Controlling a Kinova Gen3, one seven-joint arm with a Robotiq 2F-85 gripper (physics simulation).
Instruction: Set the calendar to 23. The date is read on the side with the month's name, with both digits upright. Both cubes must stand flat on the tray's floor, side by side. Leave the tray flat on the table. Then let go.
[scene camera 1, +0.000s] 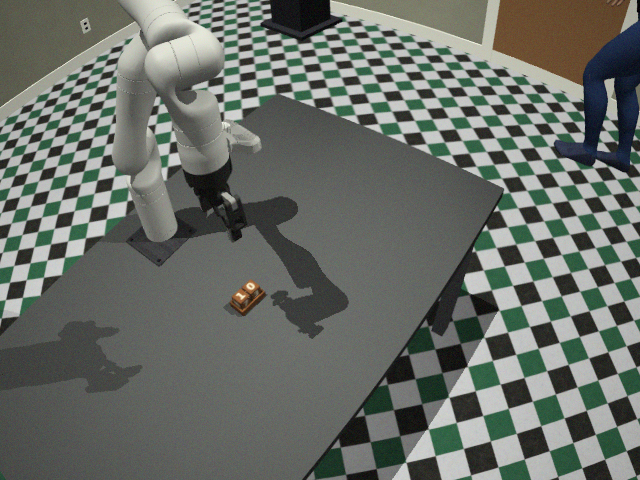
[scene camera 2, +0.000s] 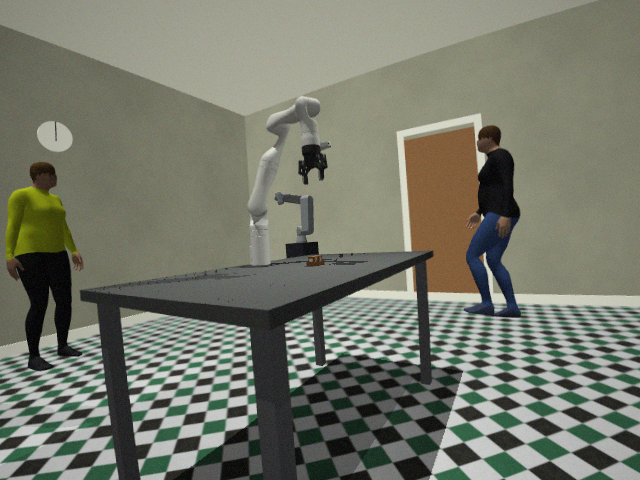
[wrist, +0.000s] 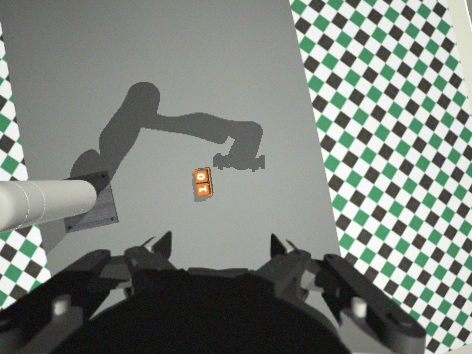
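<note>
An orange-brown tray (scene camera 1: 254, 304) (wrist: 211, 186) lies flat on the table and holds two orange cubes side by side. The cube with a white 1 on top (scene camera 1: 240, 297) (wrist: 202, 189) is beside the cube with a white 0 on top (scene camera 1: 251, 286) (wrist: 201, 176). The whole calendar (scene camera 2: 314, 260) looks small in scene camera 2. The digits on its upright sides and the month's name are too small to read. My gripper (scene camera 1: 235, 226) (scene camera 2: 313, 179) (wrist: 221, 243) is open and empty, pointing down, high above the table and apart from the calendar.
The arm's base plate (scene camera 1: 159, 254) (wrist: 106, 212) is bolted to the grey table (scene camera 1: 330, 170) (scene camera 2: 206, 294) (wrist: 250, 60), behind the calendar in scene camera 1. The arm's shadow falls close beside the tray. Two people and another grey arm (scene camera 2: 307, 214) stand away from the table.
</note>
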